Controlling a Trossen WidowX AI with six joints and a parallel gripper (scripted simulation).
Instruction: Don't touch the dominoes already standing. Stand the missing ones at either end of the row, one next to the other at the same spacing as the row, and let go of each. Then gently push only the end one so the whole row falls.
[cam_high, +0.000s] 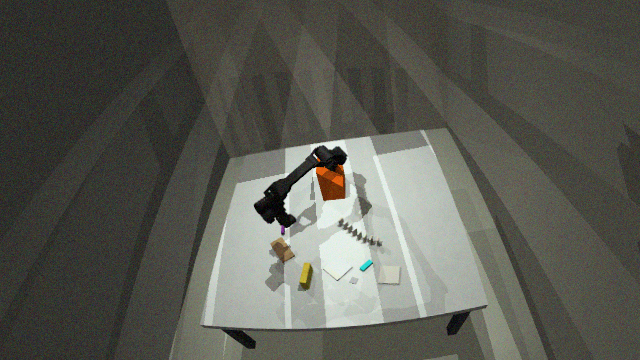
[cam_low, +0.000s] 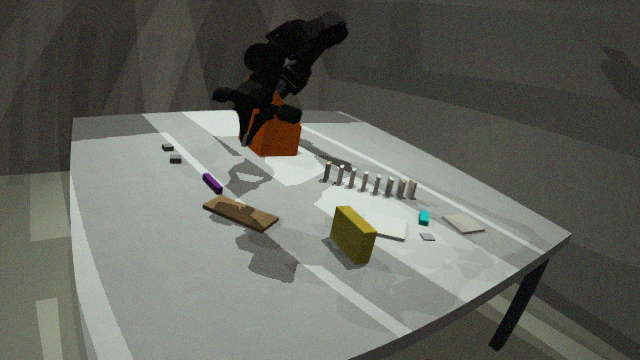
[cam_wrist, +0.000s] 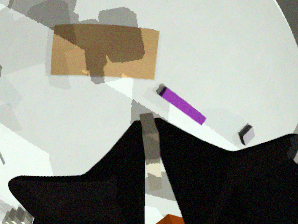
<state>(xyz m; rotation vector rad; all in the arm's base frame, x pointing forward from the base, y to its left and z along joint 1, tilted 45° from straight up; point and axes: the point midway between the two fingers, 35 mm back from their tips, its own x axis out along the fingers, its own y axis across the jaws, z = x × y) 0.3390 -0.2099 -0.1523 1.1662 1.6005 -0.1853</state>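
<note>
The brown board is 6 cm ahead of my gripper tip, 3 cm to the right of it and 12 cm below it. Also, from my gripper tip: purple bar 8 cm behind, 3 cm to the right, 12 cm below; yellow block 25 cm ahead, 10 cm to the left, 9 cm below; teal piece 22 cm ahead, 37 cm to the left, 12 cm below.
</note>
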